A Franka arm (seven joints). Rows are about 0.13 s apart.
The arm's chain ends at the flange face. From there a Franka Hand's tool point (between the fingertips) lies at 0.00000 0.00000 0.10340 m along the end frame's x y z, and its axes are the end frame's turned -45 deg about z.
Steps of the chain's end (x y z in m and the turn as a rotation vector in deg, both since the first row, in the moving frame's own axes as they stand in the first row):
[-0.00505, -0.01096, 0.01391, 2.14, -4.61, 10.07]
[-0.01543, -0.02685, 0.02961, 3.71, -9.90, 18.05]
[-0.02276, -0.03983, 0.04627, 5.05, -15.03, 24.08]
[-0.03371, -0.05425, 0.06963, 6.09, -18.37, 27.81]
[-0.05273, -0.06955, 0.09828, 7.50, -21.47, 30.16]
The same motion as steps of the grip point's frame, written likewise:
[0.00180, -0.02015, 0.01350, 4.77, -1.75, 10.07]
[0.00306, -0.04811, 0.02787, 9.62, -4.38, 18.05]
[0.00514, -0.07143, 0.04239, 14.20, -7.06, 24.08]
[0.00711, -0.09532, 0.06390, 17.30, -8.68, 27.81]
[0.00471, -0.12534, 0.09043, 20.48, -9.88, 30.16]

